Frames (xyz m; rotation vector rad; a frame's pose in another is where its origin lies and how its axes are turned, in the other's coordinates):
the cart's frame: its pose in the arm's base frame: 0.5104 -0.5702 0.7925 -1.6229 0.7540 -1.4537
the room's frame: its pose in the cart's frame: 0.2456 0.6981 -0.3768 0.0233 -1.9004 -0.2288
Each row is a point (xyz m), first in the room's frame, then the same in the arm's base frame.
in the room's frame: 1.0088 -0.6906 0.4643
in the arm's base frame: 0.7079 0.0105 0.5289
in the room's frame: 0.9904 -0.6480 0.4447
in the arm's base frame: 0.7122 -0.0348 0.5075
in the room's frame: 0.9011 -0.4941 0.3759
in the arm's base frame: 0.7074 -0.2092 0.4302
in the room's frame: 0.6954 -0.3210 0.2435
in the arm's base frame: 0.6367 -0.4965 0.3825
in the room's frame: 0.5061 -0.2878 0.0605
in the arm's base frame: 0.5656 -0.7344 0.4761
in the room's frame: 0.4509 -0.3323 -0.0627
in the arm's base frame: 0.5619 -0.8216 0.5883
